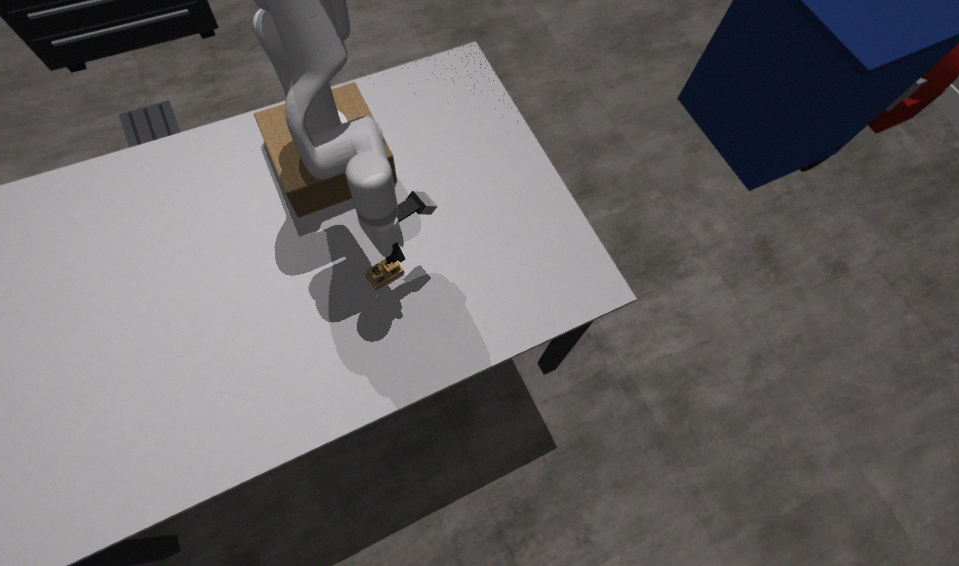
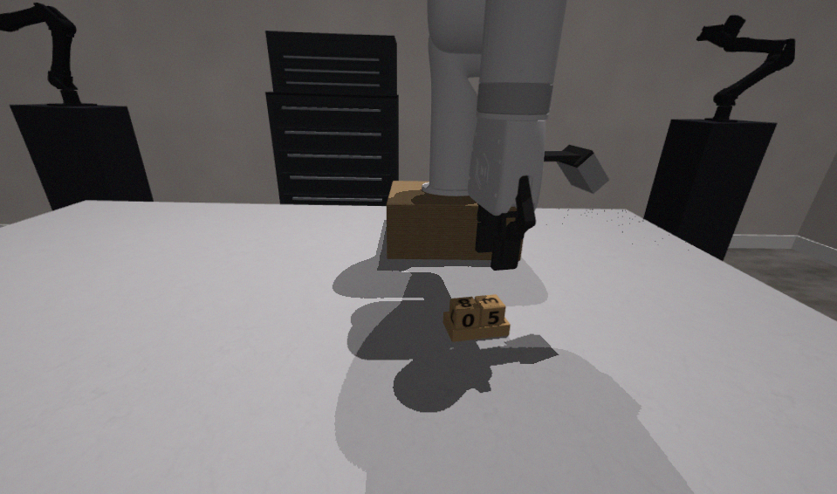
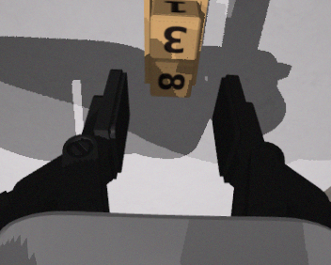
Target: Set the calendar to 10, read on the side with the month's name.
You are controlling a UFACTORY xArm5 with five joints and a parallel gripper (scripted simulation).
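Now: hand 110 mm above the wooden calendar tray and 20 mm to the left of it.
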